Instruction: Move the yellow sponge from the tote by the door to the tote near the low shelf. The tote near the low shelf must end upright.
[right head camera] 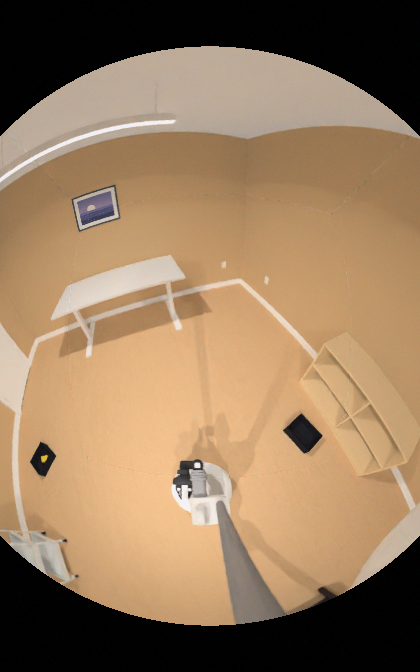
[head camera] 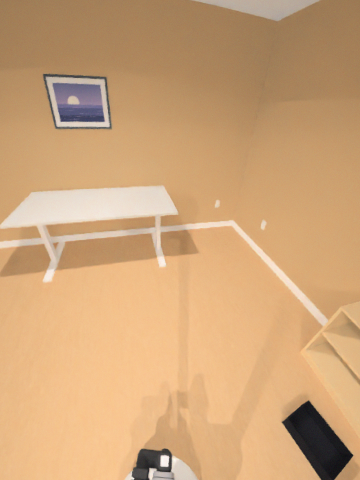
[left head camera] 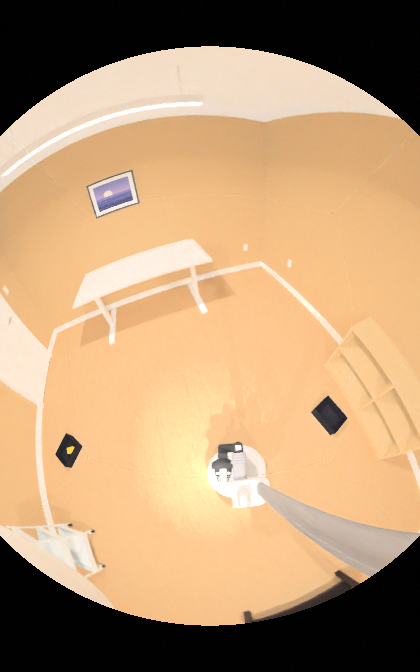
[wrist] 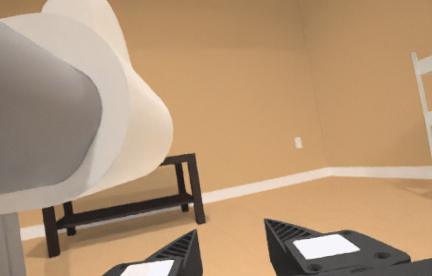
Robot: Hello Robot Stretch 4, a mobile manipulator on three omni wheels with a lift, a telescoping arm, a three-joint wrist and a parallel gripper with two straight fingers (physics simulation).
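Places are measured from the robot's base along level axes (x ahead, y up, z right), in centimetres.
Where they show: gripper, fingertip midpoint: [left head camera: 222,482] [wrist: 233,244].
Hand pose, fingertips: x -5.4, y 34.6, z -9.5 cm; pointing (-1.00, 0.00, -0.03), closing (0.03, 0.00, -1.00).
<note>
Each offset is from my fingertips to the centre of the thing. Level surfaces: height alone.
The yellow sponge @[dx +6.9, dy -34.8, dz -150.0 cm] [left head camera: 70,450] [right head camera: 44,458] lies in the black tote by the door @[dx +5.6, dy -32.3, dz -152.2 cm] [left head camera: 63,454] [right head camera: 37,463], at the far left of both side head views. The other black tote @[dx +36.2, dy -32.3, dz +97.7 cm] [head camera: 315,440] [left head camera: 329,415] [right head camera: 302,433] stands upright on the floor in front of the low shelf [head camera: 330,370] [left head camera: 389,345] [right head camera: 370,375], on the right. My gripper [wrist: 233,244] is open in the wrist view, its two black fingers apart with nothing between them. It is folded over my base, away from both totes.
A white table @[dy +34.7 cm] [head camera: 100,205] [left head camera: 145,265] [right head camera: 120,282] stands against the far wall. A white wheeled rack [left head camera: 59,532] [right head camera: 30,537] stands at the lower left. A dark bench [wrist: 130,208] stands along a wall in the wrist view.
</note>
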